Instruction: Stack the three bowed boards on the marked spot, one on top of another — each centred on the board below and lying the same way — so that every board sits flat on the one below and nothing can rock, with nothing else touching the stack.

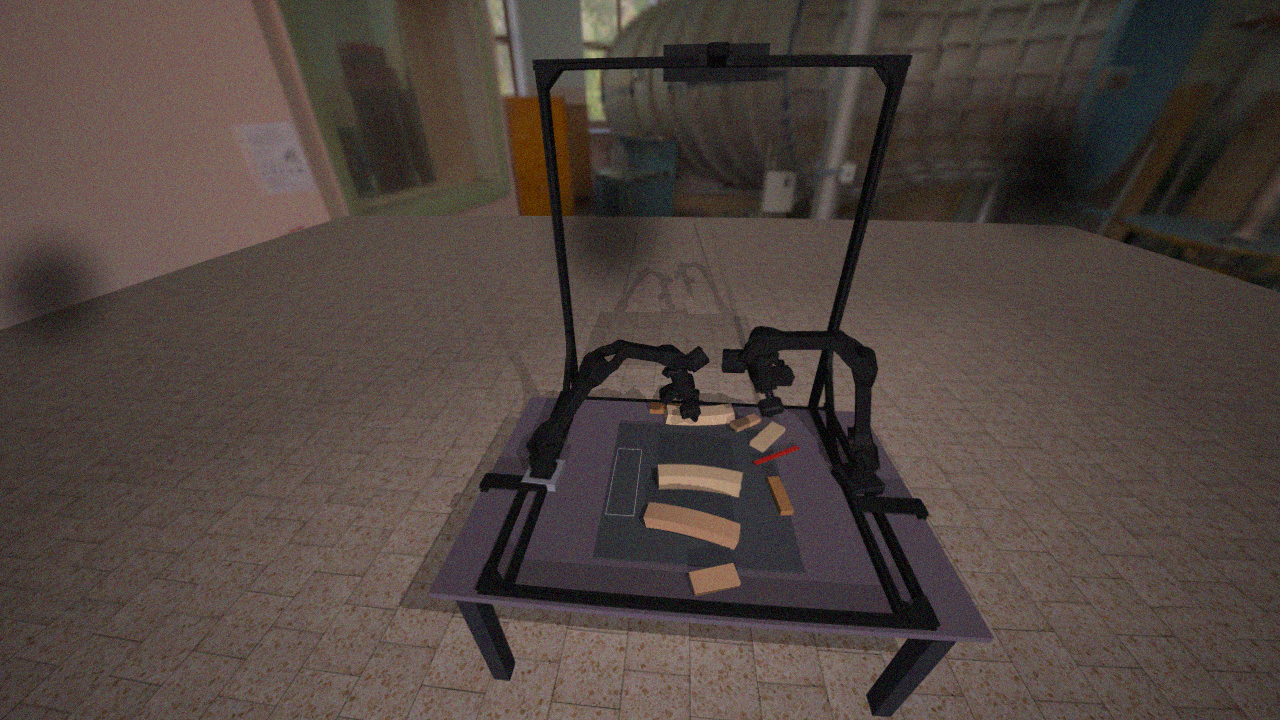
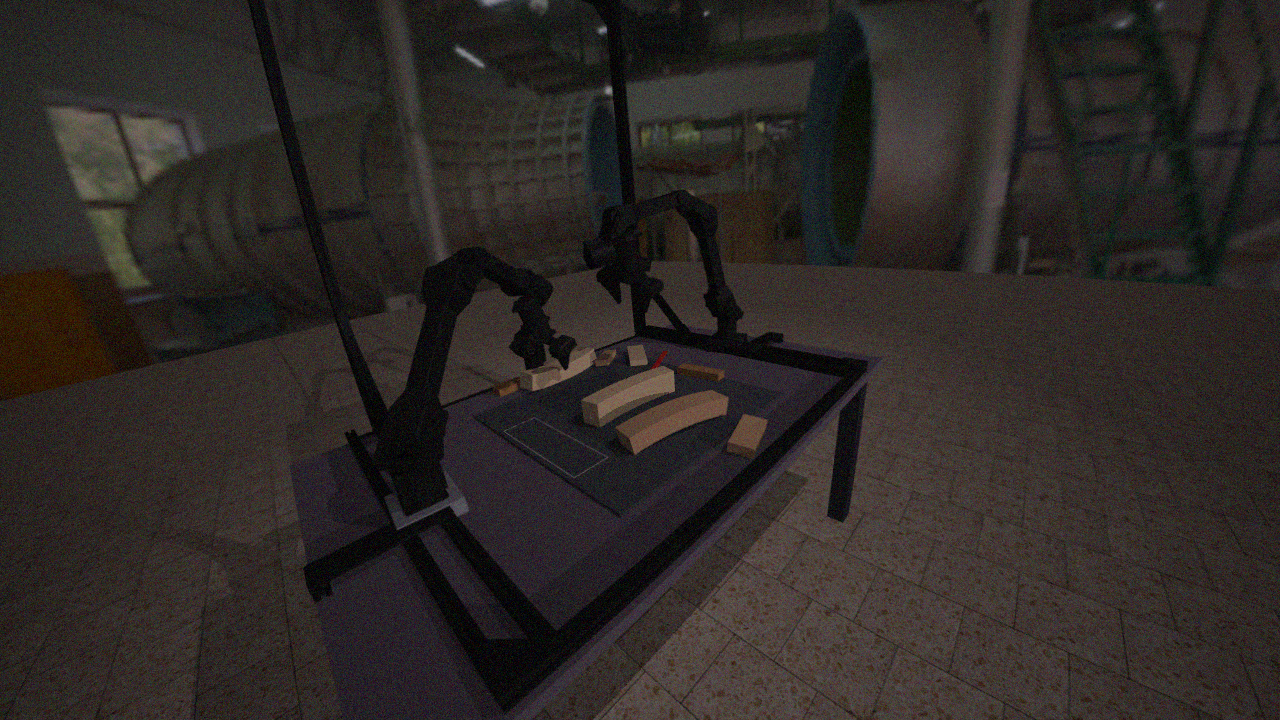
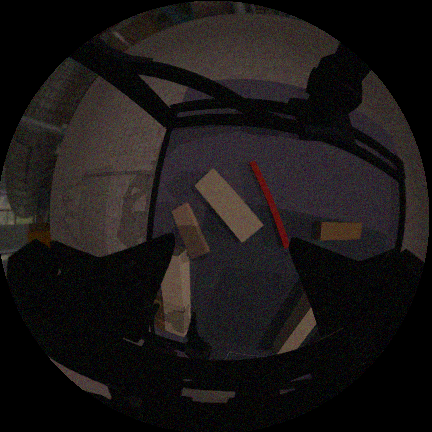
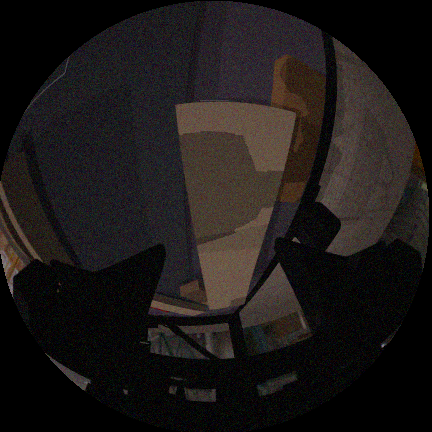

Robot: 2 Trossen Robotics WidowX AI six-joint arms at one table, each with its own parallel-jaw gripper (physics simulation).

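Frame: origin at the left arm's base, x left, y back, z up, level; centimetres.
Seen in the pictures: left gripper, fingertip midpoint: (image 2: 632,307) (image 3: 234,242); right gripper, fingertip midpoint: (image 2: 555,365) (image 3: 175,308) (image 4: 220,247); left arm's base at its link origin: (image 1: 859,474) (image 2: 727,336) (image 3: 316,114); right arm's base at its link origin: (image 1: 543,470) (image 2: 423,496).
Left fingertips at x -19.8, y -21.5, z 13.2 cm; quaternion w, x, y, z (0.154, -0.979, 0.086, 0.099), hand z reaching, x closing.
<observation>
Offsets run from my left fingertips to a thing's top centre. "*": to the spot under its first point. Level surfaces: height alone.
Three bowed wooden boards lie apart. The front board @(dz -11.3, dx +26.4, dy -29.7 cm) (image 1: 691,525) (image 2: 673,420) and the middle board @(dz -11.0, dx +13.1, dy -23.7 cm) (image 1: 699,479) (image 2: 628,394) lie on the dark mat @(dz -16.2 cm) (image 1: 617,548). The pale back board @(dz -11.5, dx -15.8, dy -14.8 cm) (image 1: 713,415) (image 2: 537,379) (image 3: 177,295) (image 4: 225,190) lies at the mat's back edge. The marked spot, a thin white outline @(* dz -16.2, dx +6.6, dy -47.7 cm) (image 1: 613,481) (image 2: 571,437), holds no board. My right gripper (image 1: 689,415) (image 2: 550,360) (image 4: 220,247) is open close above the back board, which shows between its fingers; exact height is unclear. My left gripper (image 1: 770,408) (image 2: 631,302) (image 3: 234,242) is open and empty, higher up at the back right.
A pale block @(dz -14.5, dx -2.4, dy +4.1 cm) (image 1: 767,437) (image 3: 229,206), a small tan block @(dz -14.3, dx -10.6, dy -0.3 cm) (image 1: 744,422) (image 3: 191,232) and a red stick @(dz -15.2, dx +5.5, dy +3.5 cm) (image 1: 776,454) (image 3: 270,205) lie back right. A brown block @(dz -14.3, dx +20.7, dy -3.1 cm) (image 1: 779,495) lies right, a tan block @(dz -14.3, dx +40.2, dy -28.5 cm) (image 1: 714,579) in front, an orange block @(dz -14.9, dx -23.2, dy -24.5 cm) (image 1: 657,408) (image 4: 300,90) beside the back board.
</observation>
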